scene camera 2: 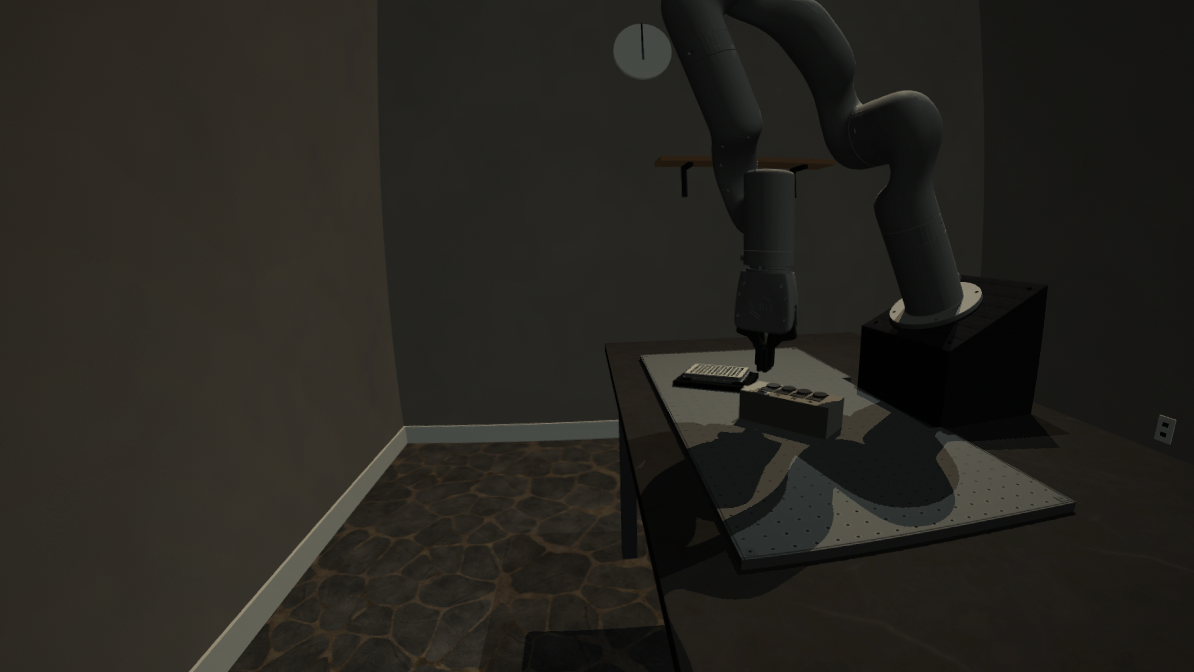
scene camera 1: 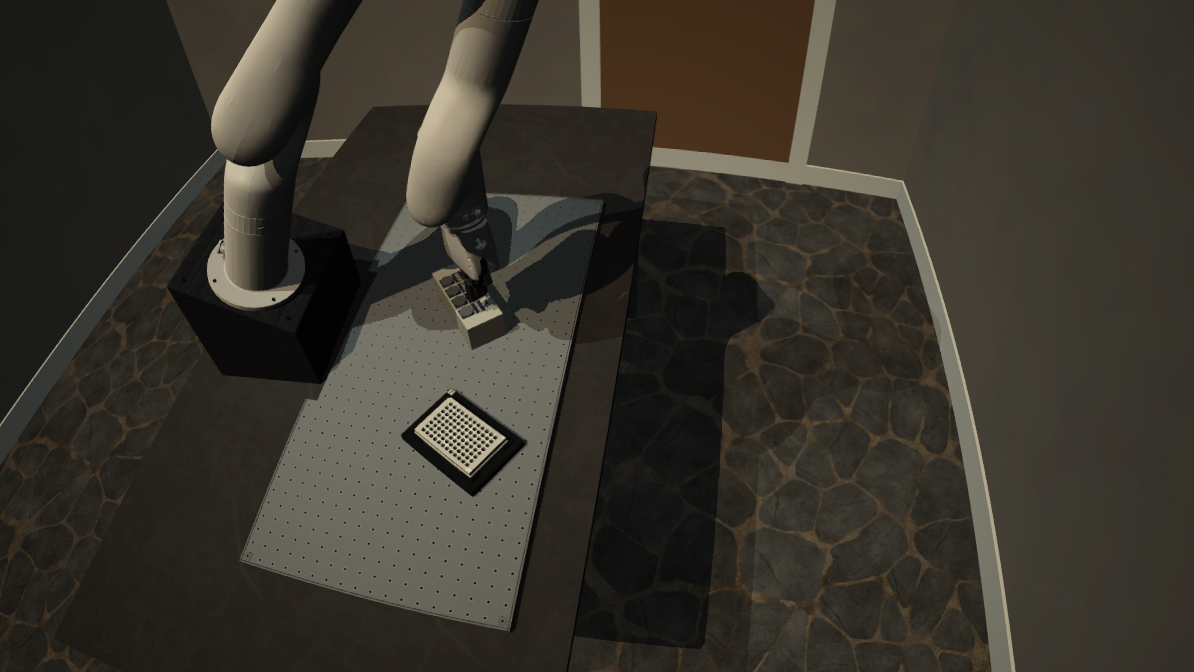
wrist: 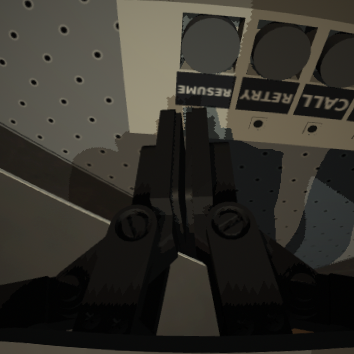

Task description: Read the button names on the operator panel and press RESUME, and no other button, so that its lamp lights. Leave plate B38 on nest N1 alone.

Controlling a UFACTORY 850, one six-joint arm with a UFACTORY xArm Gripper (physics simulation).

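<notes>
The operator panel (scene camera 1: 487, 330) (scene camera 2: 785, 411) (wrist: 145, 60) is a pale box with round grey buttons. In the wrist view its names appear upside down: the RESUME button (wrist: 211, 44) is leftmost, then the RETRY button (wrist: 281, 51) and the CALL button (wrist: 340, 61). My gripper (scene camera 1: 474, 292) (scene camera 2: 764, 367) (wrist: 186, 137) is shut and empty. In the wrist view its tips overlap the lower edge of the RESUME label (wrist: 204, 90) and hide the RESUME lamp. The RETRY lamp (wrist: 257, 123) and CALL lamp (wrist: 312, 128) are dark. Plate B38 (scene camera 1: 459, 434) (scene camera 2: 716, 373) sits on nest N1 (scene camera 1: 473, 486).
The perforated board (scene camera 1: 375, 500) (scene camera 2: 885, 509) carries the panel and nest on the dark table (scene camera 1: 167, 542). The black base block (scene camera 1: 267, 342) (scene camera 2: 906, 375) stands beside the board. A wall shelf (scene camera 2: 697, 162) is behind the arm.
</notes>
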